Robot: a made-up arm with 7 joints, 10 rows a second.
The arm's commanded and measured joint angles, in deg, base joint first. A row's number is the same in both.
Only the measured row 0 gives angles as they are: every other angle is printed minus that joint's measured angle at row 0.
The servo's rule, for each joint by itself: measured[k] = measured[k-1] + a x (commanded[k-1-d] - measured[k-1]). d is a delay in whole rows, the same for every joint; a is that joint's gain. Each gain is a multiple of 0.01, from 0.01 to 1. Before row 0 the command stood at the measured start. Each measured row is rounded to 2 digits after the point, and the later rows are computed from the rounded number. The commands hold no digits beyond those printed.
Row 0, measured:
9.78, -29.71, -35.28, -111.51, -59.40, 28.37, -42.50
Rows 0 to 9, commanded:
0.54, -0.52, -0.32, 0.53, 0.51, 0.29, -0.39
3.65, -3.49, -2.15, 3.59, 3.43, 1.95, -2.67
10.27, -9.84, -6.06, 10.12, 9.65, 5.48, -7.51
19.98, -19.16, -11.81, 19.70, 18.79, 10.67, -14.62
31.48, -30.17, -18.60, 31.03, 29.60, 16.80, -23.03
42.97, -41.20, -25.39, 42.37, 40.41, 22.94, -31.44
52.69, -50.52, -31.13, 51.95, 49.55, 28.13, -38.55
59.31, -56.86, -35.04, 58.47, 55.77, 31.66, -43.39
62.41, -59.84, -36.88, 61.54, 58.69, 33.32, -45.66
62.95, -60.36, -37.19, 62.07, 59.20, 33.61, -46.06
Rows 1 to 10, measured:
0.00, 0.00, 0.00, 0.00, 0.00, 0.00, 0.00
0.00, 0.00, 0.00, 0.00, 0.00, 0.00, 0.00
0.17, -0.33, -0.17, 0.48, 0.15, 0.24, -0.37
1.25, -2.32, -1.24, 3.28, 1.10, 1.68, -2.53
4.05, -7.06, -3.84, 9.44, 3.58, 4.87, -7.21
8.99, -14.68, -8.14, 18.67, 7.99, 9.74, -14.18
15.96, -24.44, -13.79, 29.79, 14.26, 15.67, -22.50
24.33, -35.00, -20.05, 41.11, 21.84, 21.78, -30.90
33.12, -44.78, -26.03, 50.87, 29.88, 27.11, -38.09
41.24, -52.39, -30.90, 57.71, 37.39, 30.93, -43.07
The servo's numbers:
d 2
a 0.31 0.63 0.54 0.90 0.29 0.84 0.94

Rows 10 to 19, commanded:
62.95, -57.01, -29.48, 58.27, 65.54, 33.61, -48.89
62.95, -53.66, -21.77, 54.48, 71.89, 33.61, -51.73
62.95, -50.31, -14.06, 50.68, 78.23, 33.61, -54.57
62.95, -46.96, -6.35, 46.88, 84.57, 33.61, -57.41
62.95, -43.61, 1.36, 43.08, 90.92, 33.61, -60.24
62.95, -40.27, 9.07, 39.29, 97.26, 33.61, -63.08
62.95, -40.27, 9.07, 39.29, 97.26, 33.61, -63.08
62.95, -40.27, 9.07, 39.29, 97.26, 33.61, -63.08
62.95, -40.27, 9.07, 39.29, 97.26, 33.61, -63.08
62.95, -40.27, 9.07, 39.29, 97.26, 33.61, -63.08
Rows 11 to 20, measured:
47.80, -57.08, -34.13, 61.16, 43.57, 32.94, -45.50
52.50, -59.15, -35.78, 61.98, 48.10, 33.50, -46.03
55.74, -57.80, -32.38, 58.64, 53.16, 33.59, -48.72
57.98, -55.19, -26.65, 54.90, 58.59, 33.61, -51.55
59.52, -52.12, -19.85, 51.10, 64.29, 33.61, -54.39
60.58, -48.87, -12.56, 47.30, 70.17, 33.61, -57.23
61.31, -45.56, -5.04, 43.50, 76.19, 33.61, -60.06
61.82, -42.23, 2.58, 39.71, 82.30, 33.61, -62.90
62.17, -41.00, 6.08, 39.33, 86.64, 33.61, -63.07
62.41, -40.54, 7.69, 39.29, 89.72, 33.61, -63.08

